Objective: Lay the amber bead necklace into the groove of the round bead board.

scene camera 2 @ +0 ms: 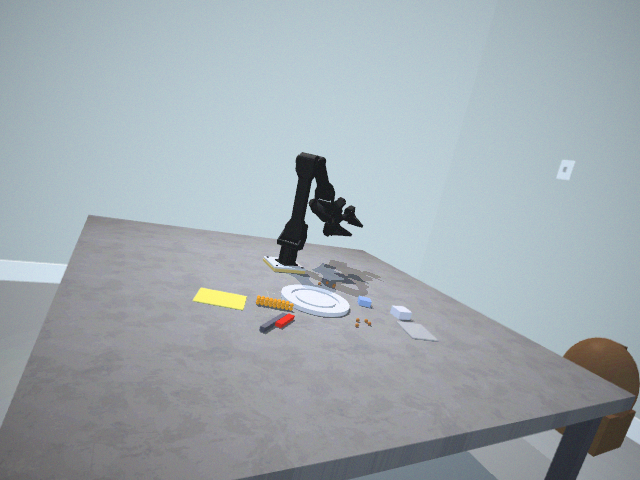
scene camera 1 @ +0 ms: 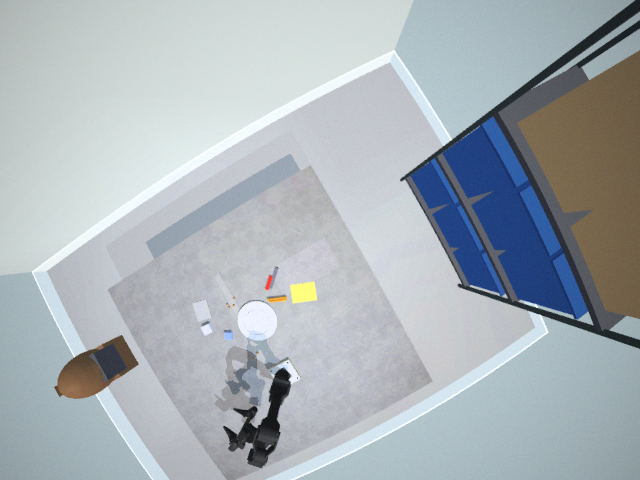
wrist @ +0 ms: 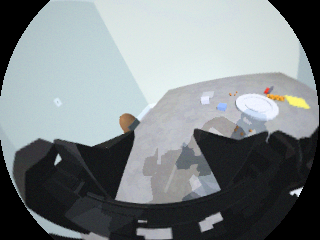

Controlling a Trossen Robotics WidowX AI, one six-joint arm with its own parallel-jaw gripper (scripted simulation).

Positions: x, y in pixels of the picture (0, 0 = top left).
Labels:
my gripper: scene camera 2; scene camera 1 228, 417; wrist
same spot on my gripper: [wrist: 230, 160] = [scene camera 2: 337, 228]

